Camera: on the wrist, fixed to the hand. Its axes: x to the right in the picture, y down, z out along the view.
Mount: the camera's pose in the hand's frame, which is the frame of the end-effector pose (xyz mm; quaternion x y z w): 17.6 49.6 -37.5 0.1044 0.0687 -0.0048 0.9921
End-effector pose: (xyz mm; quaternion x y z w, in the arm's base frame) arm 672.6 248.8 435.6 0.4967 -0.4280 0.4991 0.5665
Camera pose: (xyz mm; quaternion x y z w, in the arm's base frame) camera 625.4 288.8 454.3 0.5197 -0.3312 0.5713 0.5420
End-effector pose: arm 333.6 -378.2 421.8 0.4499 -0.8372 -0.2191 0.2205
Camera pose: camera 313.5 -374.7 483.1 0.4885 -0.8362 -0.1001 0.2283
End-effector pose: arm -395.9 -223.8 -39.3 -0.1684 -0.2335 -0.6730 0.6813
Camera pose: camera -343.3 -257.1 -56.8 -0.0486 -0.2559 -0.6582 0.7064
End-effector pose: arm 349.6 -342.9 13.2 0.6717 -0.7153 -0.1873 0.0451
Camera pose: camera 313.0 -366.5 60.9 0.6875 -0.7229 -0.0652 0.0229
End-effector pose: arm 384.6 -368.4 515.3 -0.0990 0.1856 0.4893 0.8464
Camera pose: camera 341.5 -342.7 474.6 -0.0444 0.2929 0.4552 0.8397
